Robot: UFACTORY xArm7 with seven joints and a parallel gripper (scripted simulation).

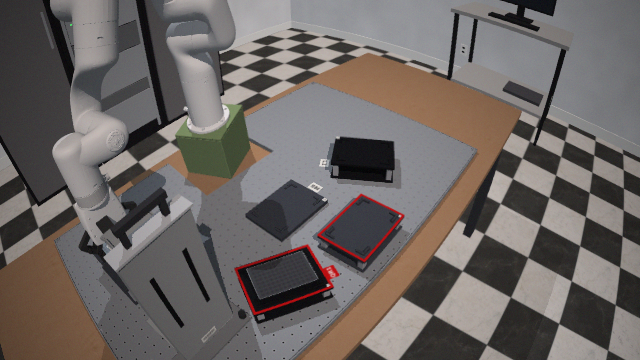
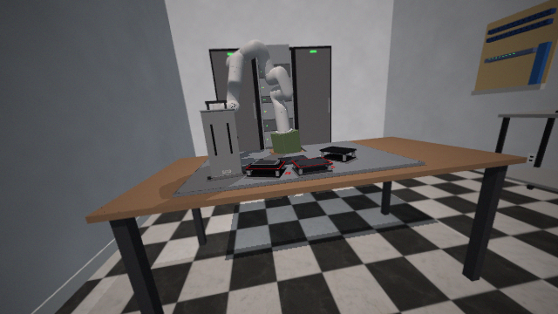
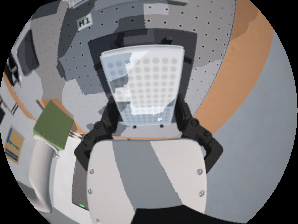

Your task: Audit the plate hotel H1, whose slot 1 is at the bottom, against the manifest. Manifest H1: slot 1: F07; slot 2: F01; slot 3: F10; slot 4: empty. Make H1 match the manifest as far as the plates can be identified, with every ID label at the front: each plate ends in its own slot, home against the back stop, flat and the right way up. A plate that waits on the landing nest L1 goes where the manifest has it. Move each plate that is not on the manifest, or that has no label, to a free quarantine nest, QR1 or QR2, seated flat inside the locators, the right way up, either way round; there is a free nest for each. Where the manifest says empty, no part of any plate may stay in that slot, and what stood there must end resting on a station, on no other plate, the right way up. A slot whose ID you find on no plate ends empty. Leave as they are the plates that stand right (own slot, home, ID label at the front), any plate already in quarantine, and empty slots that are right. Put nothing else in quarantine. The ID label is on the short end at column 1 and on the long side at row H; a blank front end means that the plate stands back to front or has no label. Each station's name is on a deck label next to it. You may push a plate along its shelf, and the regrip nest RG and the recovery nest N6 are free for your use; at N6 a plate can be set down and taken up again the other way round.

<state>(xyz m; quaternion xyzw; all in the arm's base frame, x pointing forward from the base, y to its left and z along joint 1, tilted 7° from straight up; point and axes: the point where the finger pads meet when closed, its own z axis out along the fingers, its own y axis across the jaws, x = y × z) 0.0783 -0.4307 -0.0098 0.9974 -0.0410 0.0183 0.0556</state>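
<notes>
Right now my hand is 1 cm short of the pale well plate and 1 cm above it. The rest, counted from my hand: dark plate (34 cm ahead, 16 cm to the left, 3 cm below).
</notes>
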